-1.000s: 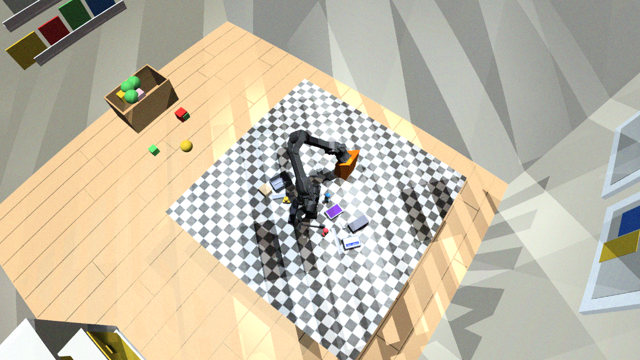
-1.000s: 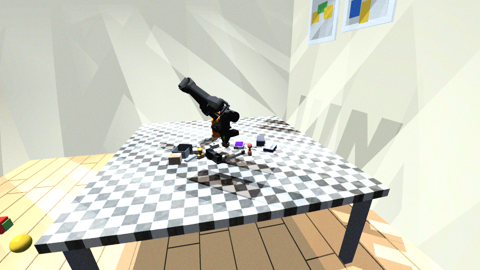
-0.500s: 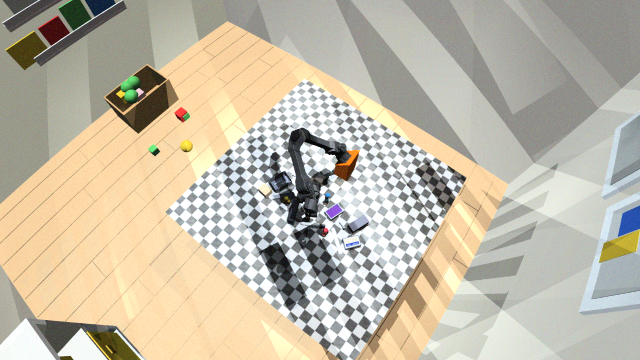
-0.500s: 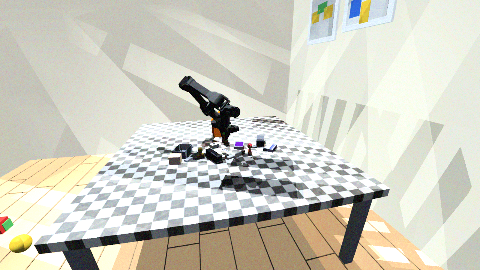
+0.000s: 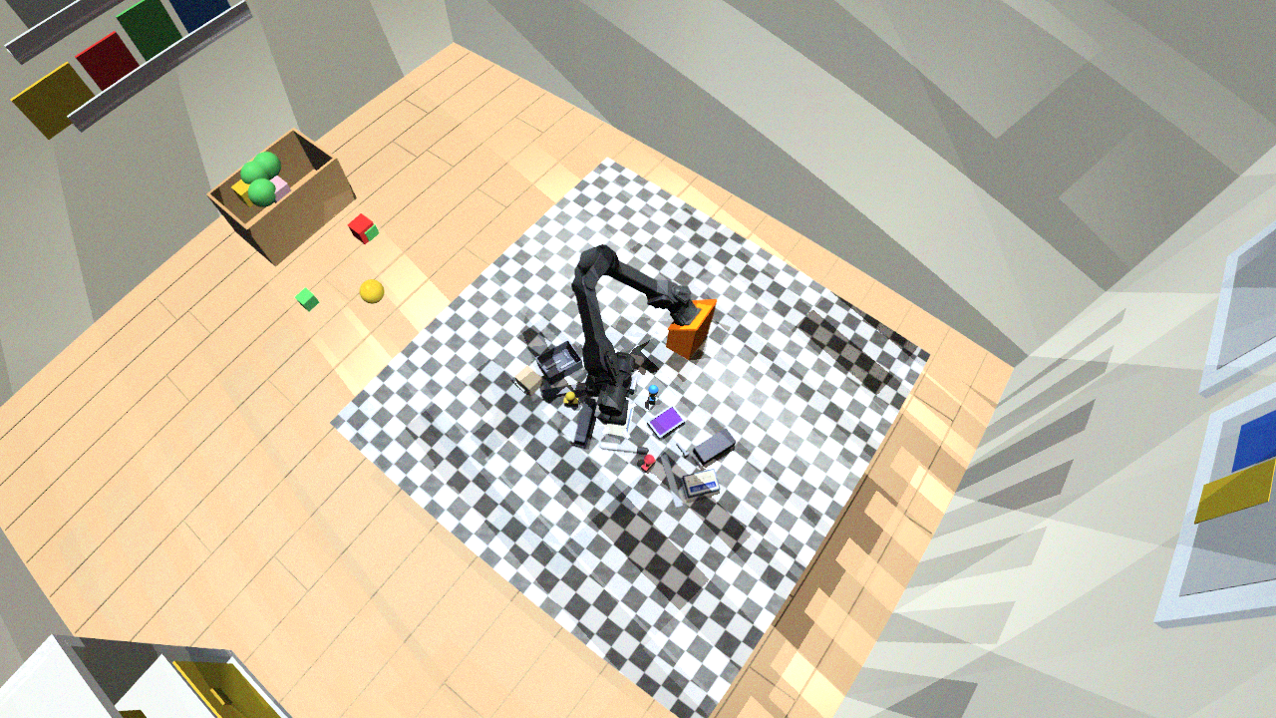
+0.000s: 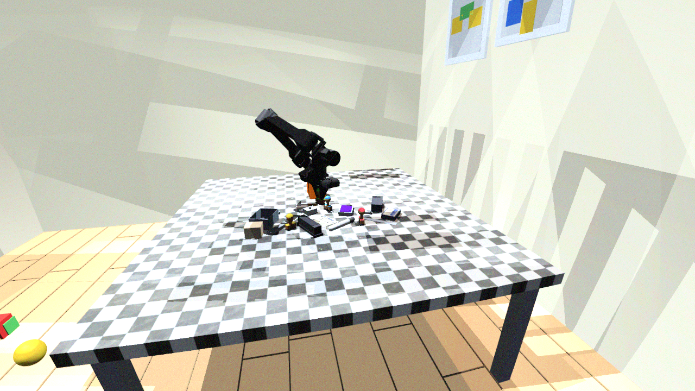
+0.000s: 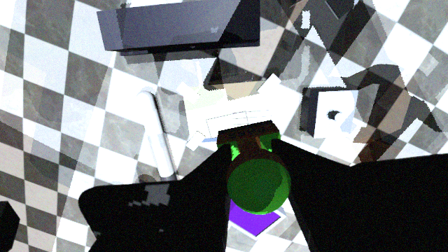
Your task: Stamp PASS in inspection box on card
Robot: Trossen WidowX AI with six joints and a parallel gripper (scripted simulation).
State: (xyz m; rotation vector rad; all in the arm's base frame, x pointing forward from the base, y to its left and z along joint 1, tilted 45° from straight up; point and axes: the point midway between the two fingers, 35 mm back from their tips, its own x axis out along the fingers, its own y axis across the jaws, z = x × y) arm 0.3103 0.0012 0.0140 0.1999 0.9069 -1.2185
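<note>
Right now my gripper tip is 10 mm short of the cream card, 10 mm to the right of it and 100 mm above it. Round my gripper tip: blue-knobbed stamp (100 mm behind, 50 mm to the left, 80 mm below); white marker (60 mm ahead, 90 mm to the left, 90 mm below); green-knobbed stamp (right at my gripper tip).
</note>
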